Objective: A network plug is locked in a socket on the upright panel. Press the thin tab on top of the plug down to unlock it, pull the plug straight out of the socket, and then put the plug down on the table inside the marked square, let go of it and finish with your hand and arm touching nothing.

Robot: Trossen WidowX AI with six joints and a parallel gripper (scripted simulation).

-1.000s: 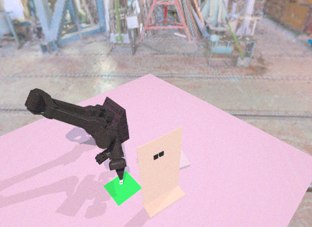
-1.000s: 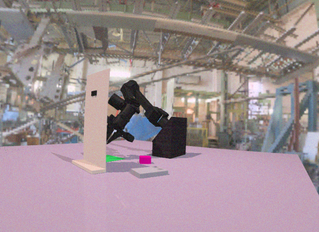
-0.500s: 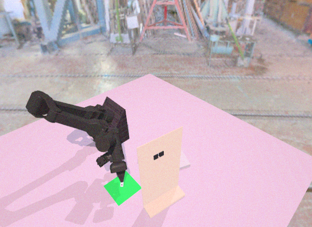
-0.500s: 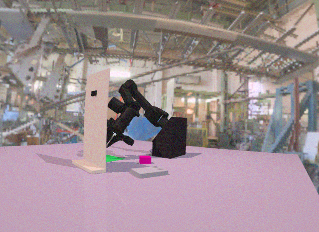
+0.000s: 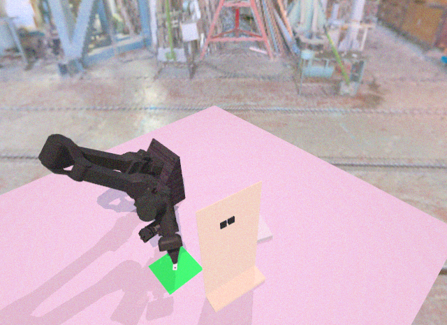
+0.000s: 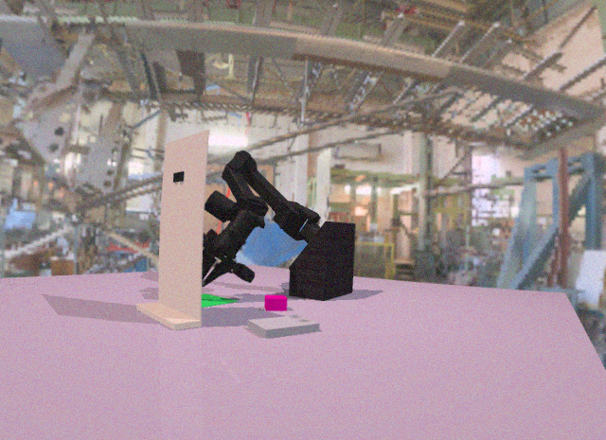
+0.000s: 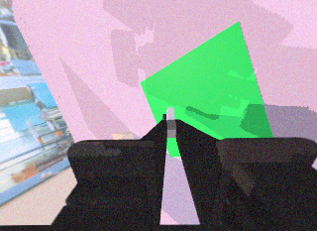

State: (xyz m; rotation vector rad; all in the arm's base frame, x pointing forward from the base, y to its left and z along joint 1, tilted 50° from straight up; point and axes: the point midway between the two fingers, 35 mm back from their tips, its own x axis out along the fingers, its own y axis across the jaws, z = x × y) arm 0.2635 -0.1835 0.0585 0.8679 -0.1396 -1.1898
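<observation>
My gripper tip is now 4 cm above the green marked square and 1 cm past it. From my gripper tip the other things lie so: flat grey plate 28 cm to the left, 9 cm ahead, 3 cm below; then pale grey plug right at my gripper tip; then upright panel 15 cm ahead, 12 cm above, 7 cm to the left.
</observation>
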